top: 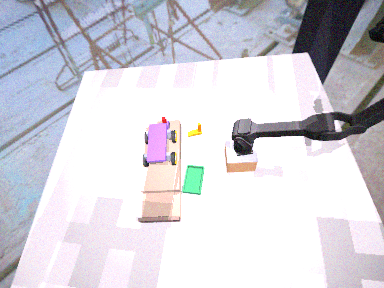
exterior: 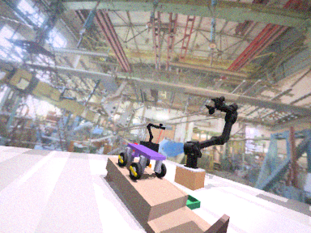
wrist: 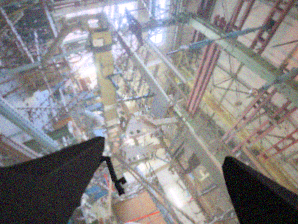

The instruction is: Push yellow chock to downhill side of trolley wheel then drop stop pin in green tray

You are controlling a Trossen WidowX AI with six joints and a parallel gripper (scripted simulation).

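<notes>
Now: gripper tip 510 mm short of the yellow chock, 110 mm to the left of it and 600 mm above it. The rest, counted from my gripper tip: green tray (550 mm ahead, 120 mm to the left, 620 mm below); red-headed stop pin (630 mm ahead, 110 mm to the right, 490 mm below); purple trolley (660 mm ahead, 500 mm below).
</notes>
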